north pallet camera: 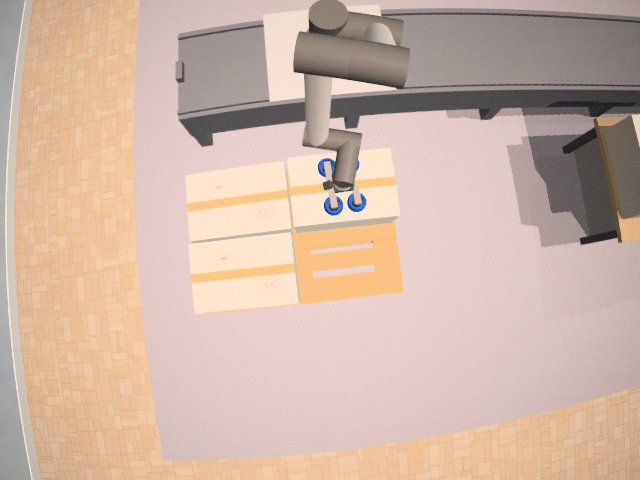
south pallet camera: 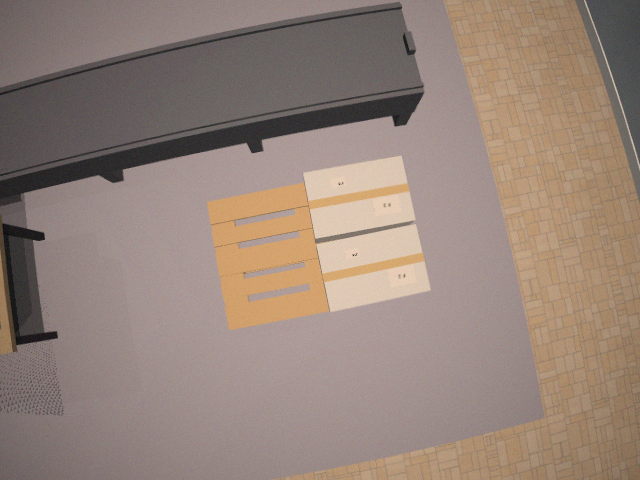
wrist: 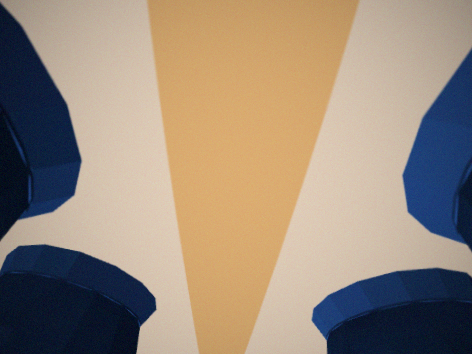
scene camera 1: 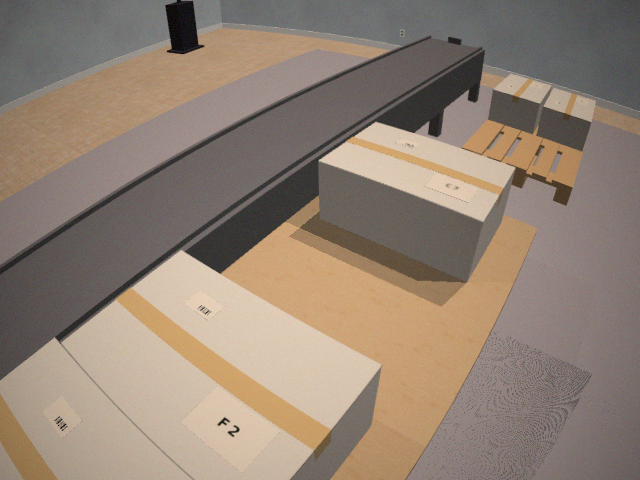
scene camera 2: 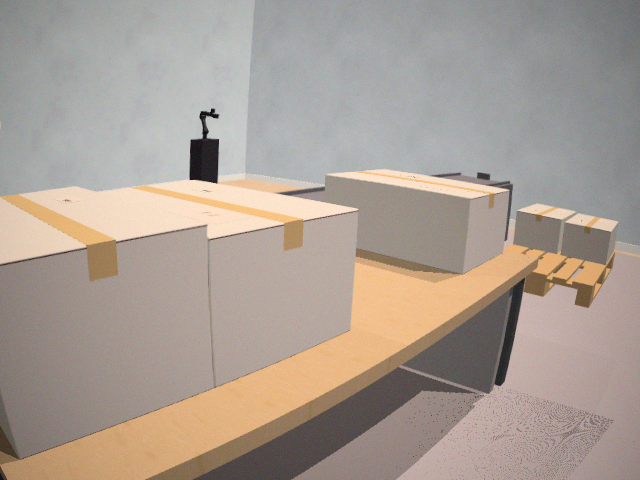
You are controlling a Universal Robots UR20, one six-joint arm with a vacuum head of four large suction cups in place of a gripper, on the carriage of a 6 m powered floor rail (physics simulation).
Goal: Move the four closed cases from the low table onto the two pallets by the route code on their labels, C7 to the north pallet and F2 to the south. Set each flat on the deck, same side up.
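Frame: origin at the arm's base, x back, y left, z down, level; metres.
Seen in the pictures: end effector, tool point: (wrist: pixel 238 214).
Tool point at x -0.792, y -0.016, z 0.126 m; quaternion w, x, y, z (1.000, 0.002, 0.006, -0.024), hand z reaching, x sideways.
Note:
Pixels of each thing's middle, then the offset from my tool point to it. Level surfaces: height alone.
- closed case, body centre: (wrist: pixel 239 146) (north pallet camera: pixel 341 191) dx -0.001, dy +0.008, dz +0.126 m
- low table, its level: dz -0.085 m
- third case, body centre: (scene camera 2: pixel 48 287) dx -0.084, dy +1.899, dz -0.231 m
My suction head (north pallet camera: pixel 342 184) (wrist: pixel 236 215) holds its four blue cups against the top of a closed case (north pallet camera: pixel 379 206) (wrist: pixel 115 100), across its tape. That case is level, at or barely above the near right quarter of the north pallet (north pallet camera: pixel 387 281); its label is hidden. On the low table (scene camera 1: pixel 361 304) (scene camera 2: pixel 403 304) stand a C7 case (scene camera 1: pixel 403 217) (scene camera 2: pixel 398 217), an F2 case (scene camera 1: pixel 289 341) (scene camera 2: pixel 284 289) and, against it, a third case (scene camera 1: pixel 31 361) (scene camera 2: pixel 113 330) whose code is out of view. The south pallet (south pallet camera: pixel 268 304) (scene camera 1: pixel 555 180) carries two cases on its far half.
Two taped cases (north pallet camera: pixel 237 222) (north pallet camera: pixel 242 294) fill the left half of the north pallet. The south pallet's cases (south pallet camera: pixel 361 175) (south pallet camera: pixel 372 294) stand side by side. The long grey rail (scene camera 1: pixel 289 129) (north pallet camera: pixel 516 51) (south pallet camera: pixel 206 82) runs behind table and pallets. A black pedestal (scene camera 1: pixel 181 28) (scene camera 2: pixel 204 160) stands beyond it.

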